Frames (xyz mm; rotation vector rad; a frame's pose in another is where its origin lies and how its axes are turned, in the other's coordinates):
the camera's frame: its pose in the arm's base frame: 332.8 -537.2 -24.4 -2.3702 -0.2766 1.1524
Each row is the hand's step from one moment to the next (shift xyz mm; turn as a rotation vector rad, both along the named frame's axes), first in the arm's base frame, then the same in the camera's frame.
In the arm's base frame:
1: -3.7 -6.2 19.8 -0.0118 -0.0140 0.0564
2: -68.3 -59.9 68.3 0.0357 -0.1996 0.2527
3: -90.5 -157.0 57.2 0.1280 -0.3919 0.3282
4: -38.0 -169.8 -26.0 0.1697 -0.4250 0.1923
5: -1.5 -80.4 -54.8 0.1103 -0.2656 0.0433
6: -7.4 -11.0 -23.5 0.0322 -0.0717 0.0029
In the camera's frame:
1: -18.2 -4.6 -9.6 -0.0512 -0.0162 -0.0251
2: -112.0 18.9 -2.7 -0.2263 0.0425 -0.2280
3: -155.3 108.8 -12.3 -0.2935 0.1671 -0.4045
4: -70.6 160.5 -13.8 -0.1873 0.2633 -0.3768
5: 5.8 97.1 2.9 -0.0619 0.2035 -0.1984
6: 7.2 21.6 14.4 -0.0092 0.0593 -0.0508

